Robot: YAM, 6 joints.
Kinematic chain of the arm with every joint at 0, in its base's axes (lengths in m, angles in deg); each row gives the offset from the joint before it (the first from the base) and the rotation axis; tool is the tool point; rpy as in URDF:
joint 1: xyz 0 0 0.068 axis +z
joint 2: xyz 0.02 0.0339 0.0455 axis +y
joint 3: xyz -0.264 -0.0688 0 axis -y
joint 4: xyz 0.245 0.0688 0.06 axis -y
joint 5: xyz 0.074 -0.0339 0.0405 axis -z
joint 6: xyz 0.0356 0 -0.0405 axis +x
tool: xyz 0 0 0 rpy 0 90 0
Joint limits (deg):
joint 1: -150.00..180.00
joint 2: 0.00..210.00
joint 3: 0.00..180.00
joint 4: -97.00..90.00
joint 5: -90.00..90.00
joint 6: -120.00..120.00
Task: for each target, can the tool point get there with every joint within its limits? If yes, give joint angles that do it. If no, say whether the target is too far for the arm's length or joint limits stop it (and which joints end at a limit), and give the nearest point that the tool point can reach.
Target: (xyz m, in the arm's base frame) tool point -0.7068 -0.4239 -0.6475
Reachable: no: too far | nearest point -0.4227 -0.2535 -0.2855 | short by 0.491 m
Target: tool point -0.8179 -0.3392 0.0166
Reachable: no: too far | nearest point -0.5604 -0.3076 0.0436 | short by 0.261 m
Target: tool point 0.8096 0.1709 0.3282
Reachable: no: too far | nearest point 0.6114 0.1291 0.2743 | short by 0.210 m
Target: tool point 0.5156 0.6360 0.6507
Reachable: no: too far | nearest point 0.3396 0.4189 0.4628 | short by 0.337 m
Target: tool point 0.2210 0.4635 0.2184
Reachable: yes | joints 65.64 138.56 131.30 -58.21 16.52 -56.91
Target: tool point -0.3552 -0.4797 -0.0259
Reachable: yes | joints -123.23 189.44 152.46 39.24 74.07 -9.76
